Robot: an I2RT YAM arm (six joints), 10 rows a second.
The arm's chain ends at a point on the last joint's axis. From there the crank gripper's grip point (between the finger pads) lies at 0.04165 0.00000 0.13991 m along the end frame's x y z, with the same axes.
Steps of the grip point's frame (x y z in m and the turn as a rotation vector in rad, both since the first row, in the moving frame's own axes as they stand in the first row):
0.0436, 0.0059, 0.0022, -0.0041, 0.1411, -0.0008
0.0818, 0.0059, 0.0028, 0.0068, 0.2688, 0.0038
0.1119, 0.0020, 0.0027, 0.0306, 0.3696, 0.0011
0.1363, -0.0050, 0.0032, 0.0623, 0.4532, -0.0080
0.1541, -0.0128, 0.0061, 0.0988, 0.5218, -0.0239
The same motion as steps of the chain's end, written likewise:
0.0243, 0.0054, 0.0094, -0.0041, 0.1411, -0.0008
0.0461, 0.0066, 0.0189, 0.0068, 0.2688, 0.0038
0.0642, 0.0059, 0.0273, 0.0306, 0.3696, 0.0011
0.0793, 0.0034, 0.0358, 0.0623, 0.4532, -0.0080
0.0902, 0.0011, 0.0461, 0.0988, 0.5218, -0.0239

